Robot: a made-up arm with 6 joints.
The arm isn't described. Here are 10 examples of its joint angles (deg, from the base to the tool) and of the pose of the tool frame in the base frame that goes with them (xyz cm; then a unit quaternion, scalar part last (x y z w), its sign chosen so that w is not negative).
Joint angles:
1: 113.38 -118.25 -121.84 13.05 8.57 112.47
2: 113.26 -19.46 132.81 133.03 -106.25 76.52
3: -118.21 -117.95 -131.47 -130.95 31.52 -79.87
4: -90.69 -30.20 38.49 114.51 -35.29 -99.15
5: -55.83 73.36 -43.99 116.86 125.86 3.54
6: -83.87 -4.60 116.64 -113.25 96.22 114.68
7: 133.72 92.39 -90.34 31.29 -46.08 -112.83
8: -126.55 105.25 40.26 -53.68 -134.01 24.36
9: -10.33 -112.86 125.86 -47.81 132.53 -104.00
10: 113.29 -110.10 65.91 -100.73 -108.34 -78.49
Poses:
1: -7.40 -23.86 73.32 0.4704 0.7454 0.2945 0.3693
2: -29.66 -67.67 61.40 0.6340 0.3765 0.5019 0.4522
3: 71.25 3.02 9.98 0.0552 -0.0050 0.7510 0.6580
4: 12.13 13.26 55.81 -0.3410 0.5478 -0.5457 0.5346
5: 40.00 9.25 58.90 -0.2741 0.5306 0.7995 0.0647
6: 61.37 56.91 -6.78 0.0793 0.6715 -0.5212 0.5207
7: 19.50 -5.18 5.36 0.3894 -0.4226 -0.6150 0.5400
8: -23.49 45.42 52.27 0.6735 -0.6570 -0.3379 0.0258
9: -2.66 40.43 44.40 0.1373 0.0840 0.8960 0.4139
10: -42.54 -1.45 83.56 0.0705 0.4366 -0.5332 0.7212
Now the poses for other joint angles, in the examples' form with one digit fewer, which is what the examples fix.
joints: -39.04 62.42 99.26 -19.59 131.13 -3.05
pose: -27.8 -15.7 38.0 0.679 0.577 -0.143 0.431
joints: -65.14 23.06 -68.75 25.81 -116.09 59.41
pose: 26.4 47.1 27.5 0.135 0.873 -0.265 0.386
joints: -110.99 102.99 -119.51 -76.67 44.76 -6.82
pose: -44.5 34.4 55.5 -0.988 0.068 -0.015 0.139
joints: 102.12 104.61 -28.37 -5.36 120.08 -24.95
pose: 17.8 -43.5 11.1 0.240 0.013 0.705 0.667
